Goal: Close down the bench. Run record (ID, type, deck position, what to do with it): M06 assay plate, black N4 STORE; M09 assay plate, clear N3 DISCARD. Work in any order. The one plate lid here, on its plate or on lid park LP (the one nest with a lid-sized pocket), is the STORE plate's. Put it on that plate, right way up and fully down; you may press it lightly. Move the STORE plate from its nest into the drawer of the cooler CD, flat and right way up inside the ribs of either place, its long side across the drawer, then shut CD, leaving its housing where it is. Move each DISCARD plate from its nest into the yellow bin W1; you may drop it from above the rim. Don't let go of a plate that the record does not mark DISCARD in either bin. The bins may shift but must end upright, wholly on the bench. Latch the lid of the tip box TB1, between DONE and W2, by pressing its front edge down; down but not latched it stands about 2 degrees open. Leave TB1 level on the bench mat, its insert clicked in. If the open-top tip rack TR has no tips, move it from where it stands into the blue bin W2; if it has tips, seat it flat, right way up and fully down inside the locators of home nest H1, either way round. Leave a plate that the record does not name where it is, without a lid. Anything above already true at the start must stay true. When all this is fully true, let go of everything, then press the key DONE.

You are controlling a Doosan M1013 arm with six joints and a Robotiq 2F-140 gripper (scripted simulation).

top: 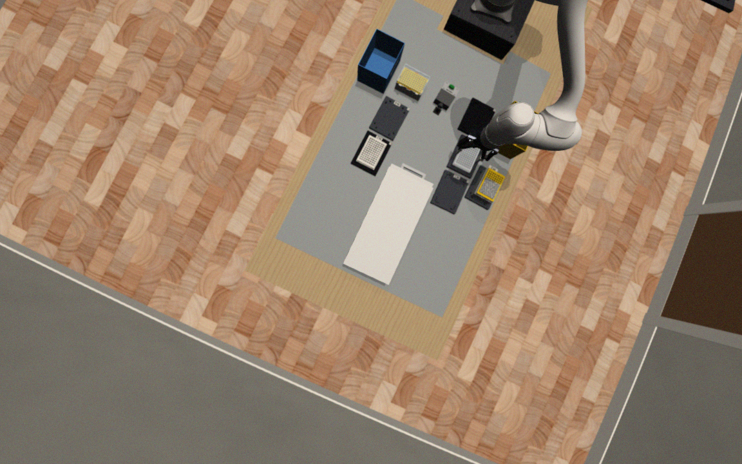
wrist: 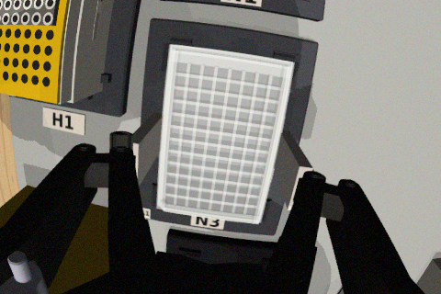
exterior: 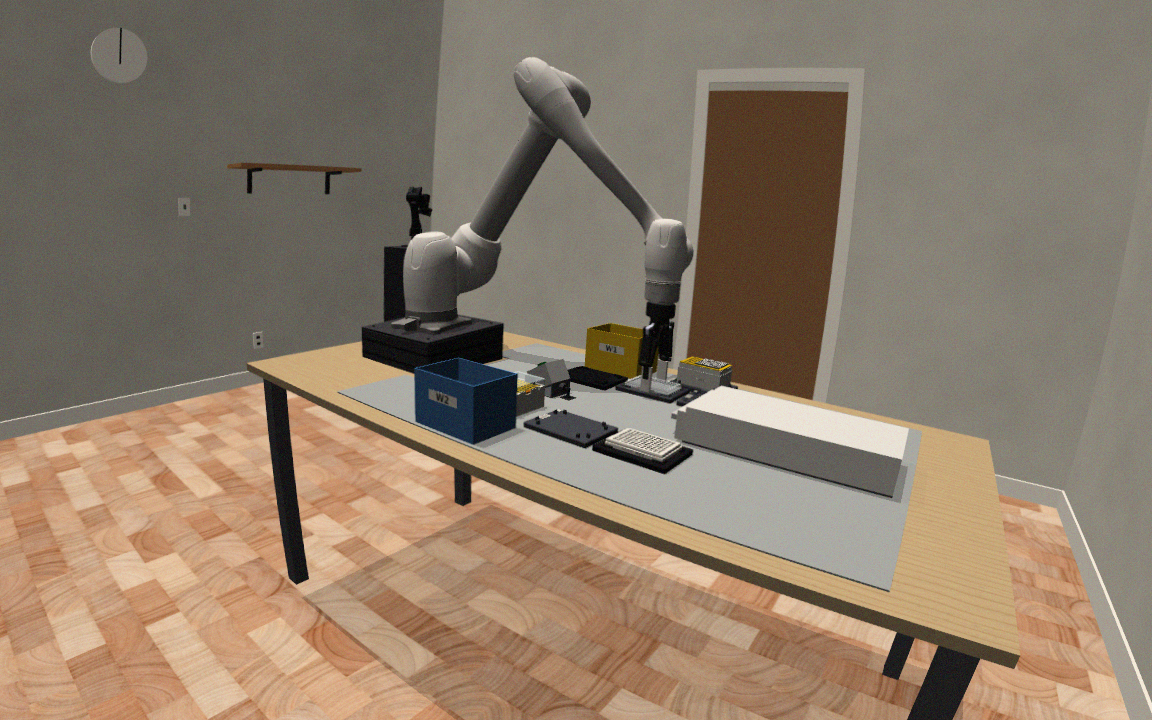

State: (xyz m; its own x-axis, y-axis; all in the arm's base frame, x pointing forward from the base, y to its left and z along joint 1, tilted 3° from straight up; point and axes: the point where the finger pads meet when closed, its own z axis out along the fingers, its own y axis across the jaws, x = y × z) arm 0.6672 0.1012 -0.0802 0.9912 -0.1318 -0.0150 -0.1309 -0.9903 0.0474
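My hand is 30 mm above the nest N3. The rest, counted from my hand: black lid park: 180 mm behind, 30 mm below; then yellow tip rack: 120 mm to the left, 100 mm ahead, 20 mm above; then nest N1: 180 mm ahead, 30 mm below, 20 mm to the right.
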